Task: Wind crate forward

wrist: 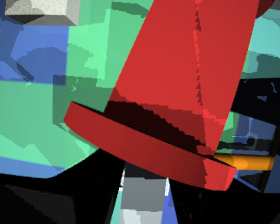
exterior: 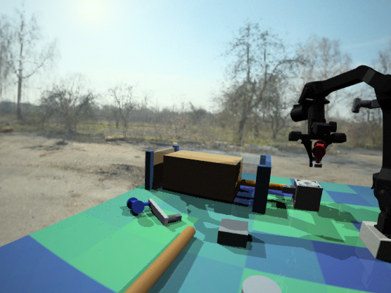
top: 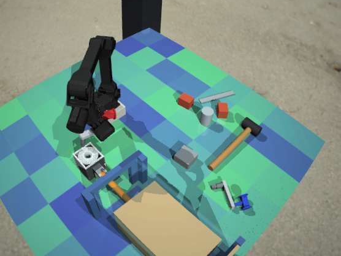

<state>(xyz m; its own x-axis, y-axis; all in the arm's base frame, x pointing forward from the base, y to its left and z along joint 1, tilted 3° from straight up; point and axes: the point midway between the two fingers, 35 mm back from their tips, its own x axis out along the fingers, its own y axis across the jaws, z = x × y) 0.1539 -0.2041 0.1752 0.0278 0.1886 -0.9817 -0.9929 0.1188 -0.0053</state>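
Now: the red-knobbed crank 20 mm above my gripper tip. The rest, counted from my gripper tip: grey winch 150 mm below, 70 mm to the right, 20 mm behind; red knob 40 mm to the left, 40 mm above, 10 mm ahead; blue frame 150 mm ahead, 80 mm to the right, 80 mm below.
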